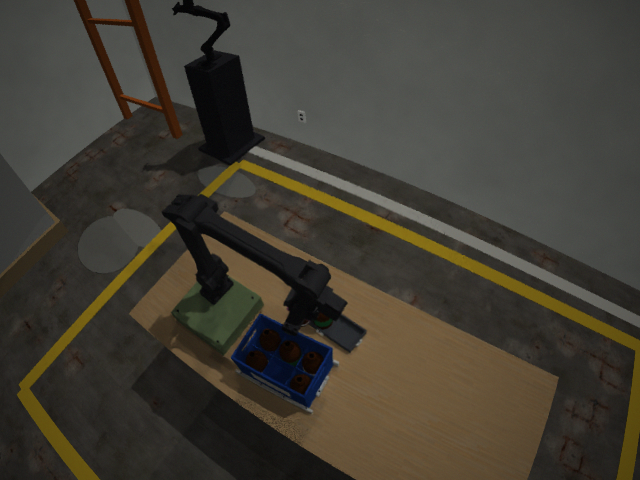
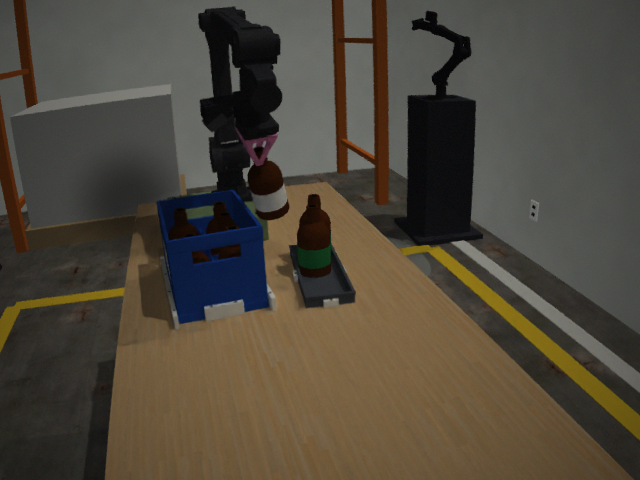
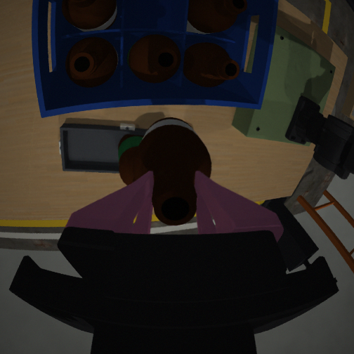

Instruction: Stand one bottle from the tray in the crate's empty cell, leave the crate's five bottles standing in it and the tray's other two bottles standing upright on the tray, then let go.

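Frame: origin at the arm's base, x ahead, y down, z left, level; metres.
Where they show: gripper, fingertip midpoint: (image 2: 256, 161); arm's base at its link origin: (image 1: 216, 288).
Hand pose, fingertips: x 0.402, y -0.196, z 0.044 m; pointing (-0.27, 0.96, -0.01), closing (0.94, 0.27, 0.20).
Observation:
Things, the pixels of their top centre, and the offset from my fingertips. Level surfaces: height alone.
- brown bottle with a white label, top centre: (image 2: 263, 145) dx -0.014, dy -0.031, dz +0.017 m
- blue crate at its top centre: (image 2: 203, 212) (image 1: 280, 353) dx +0.004, dy +0.096, dz -0.120 m
- dark tray at its top centre: (image 2: 319, 266) (image 1: 328, 320) dx +0.016, dy +0.245, dz +0.120 m
- green-labelled bottle at its top centre: (image 2: 312, 205) (image 1: 321, 301) dx -0.007, dy +0.111, dz +0.114 m
- wooden table at its surface level: dy +0.271 m
My gripper (image 2: 260, 161) (image 3: 173, 178) is shut on the neck of a brown bottle with a white label (image 2: 267, 190) (image 3: 176, 147). The bottle hangs slightly tilted, in the air between the crate and the tray. The blue crate (image 1: 321, 376) (image 2: 219, 281) (image 3: 150, 98) holds five brown bottles; its empty cell (image 1: 278, 369) (image 3: 152, 15) is the middle one of the row away from the tray. On the dark tray (image 1: 345, 334) (image 2: 334, 298) (image 3: 90, 147) a green-labelled bottle (image 1: 324, 321) (image 2: 314, 250) (image 3: 131, 155) stands upright. Another bottle (image 2: 314, 204) stands behind it, mostly hidden.
White brackets (image 2: 223, 310) sit along the crate's foot. The green base block (image 1: 219, 312) (image 3: 290, 95) under the arm is beside the crate. The wooden table (image 1: 423, 392) (image 2: 310, 392) bears them all. A black pedestal (image 1: 219, 103) (image 2: 440, 165) with another arm stands off the table.

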